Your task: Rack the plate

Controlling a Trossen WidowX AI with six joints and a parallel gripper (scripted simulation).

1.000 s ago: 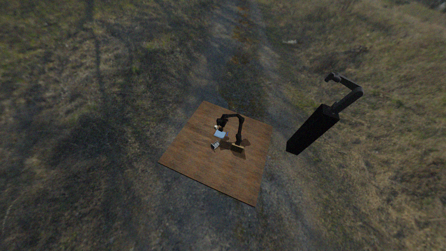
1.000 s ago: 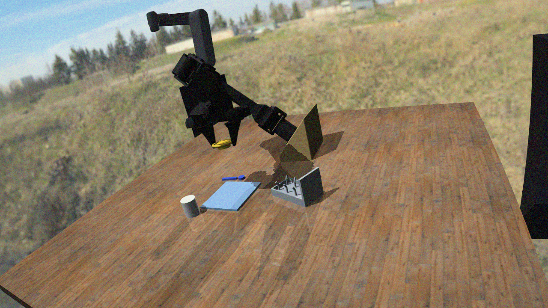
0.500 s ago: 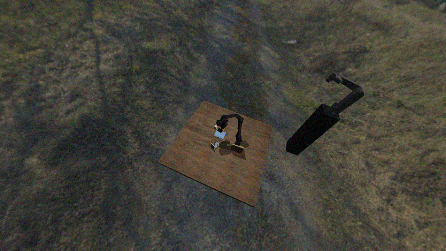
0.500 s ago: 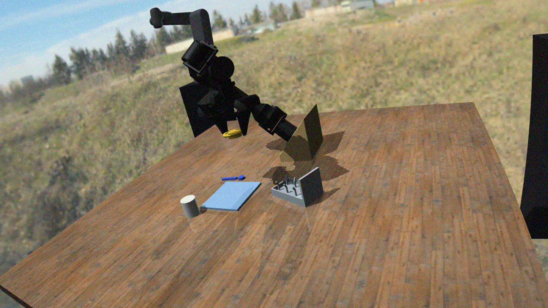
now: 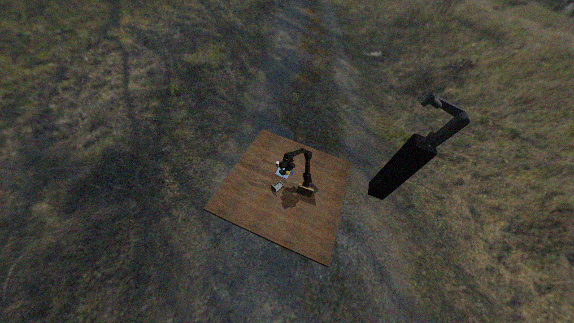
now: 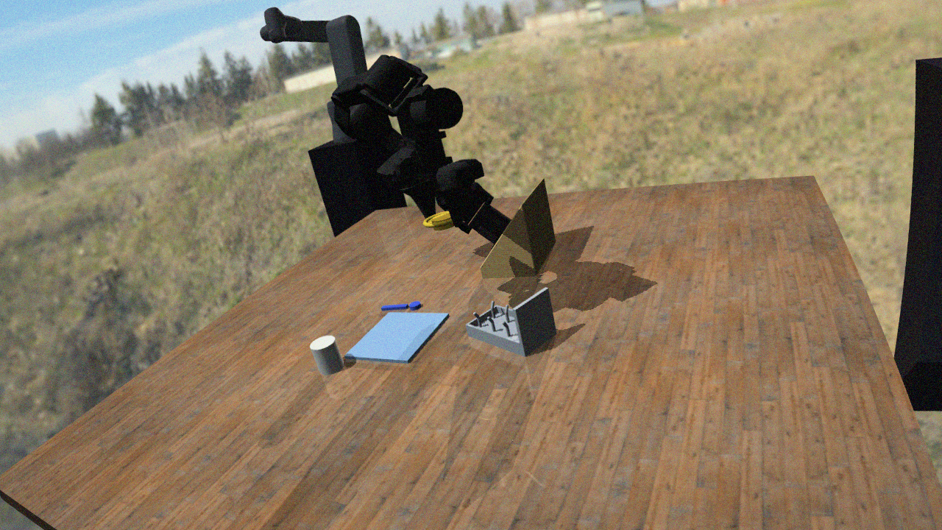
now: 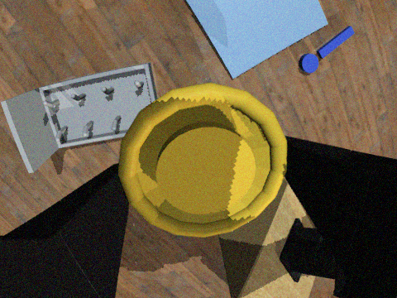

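Right now the grey dish rack is 15 cm below my gripper tip, 9 cm to the left of it and 4 cm ahead of it. The rest, counted from my gripper tip: light blue mat (17 cm below, 11 cm to the right, 6 cm ahead); blue spoon (17 cm below, 16 cm to the right, 4 cm behind); yellow plate (1 cm above).
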